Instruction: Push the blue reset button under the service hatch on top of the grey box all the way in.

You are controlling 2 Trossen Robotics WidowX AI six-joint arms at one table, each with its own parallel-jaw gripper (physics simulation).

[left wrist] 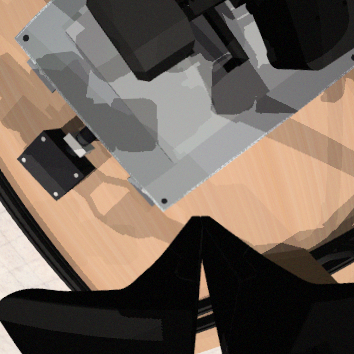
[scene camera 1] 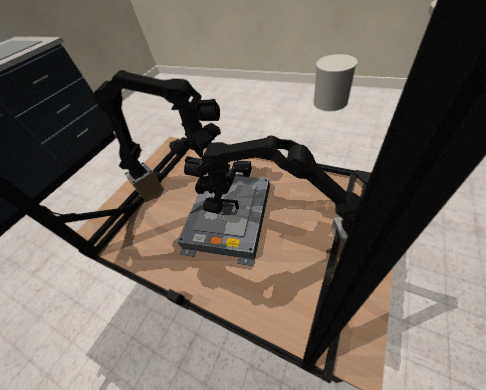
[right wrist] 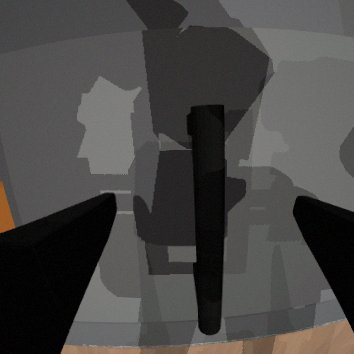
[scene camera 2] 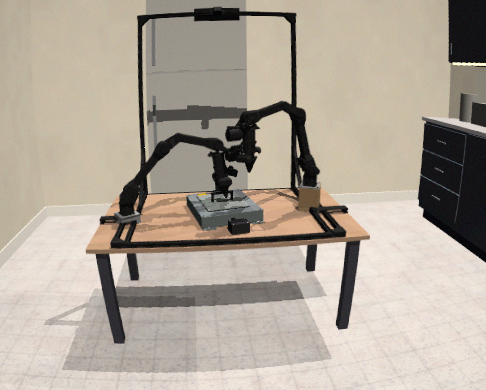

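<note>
The grey box (scene camera 1: 217,250) (scene camera 2: 232,220) (left wrist: 164,192) lies on the table. Its service hatch (scene camera 1: 204,224) (left wrist: 185,117) (right wrist: 315,120) lies flat, level with the box top. A black bar handle (scene camera 1: 237,204) (right wrist: 209,225) stands up from the hatch. The blue reset button does not show in any view. My right gripper (right wrist: 206,203) (scene camera 2: 224,194) is open low over the hatch, with its fingers on either side of the handle, not closed on it. My left gripper (left wrist: 199,223) (scene camera 2: 250,169) is shut and empty, raised above the table beside the box.
A black block (left wrist: 55,165) (scene camera 2: 239,226) stands on the table close beside the box. White, orange (scene camera 1: 216,240) and yellow (scene camera 1: 233,242) labels lie along one edge of the box top. The two wrists are close together above the box. A black frame (scene camera 2: 175,244) runs around the table.
</note>
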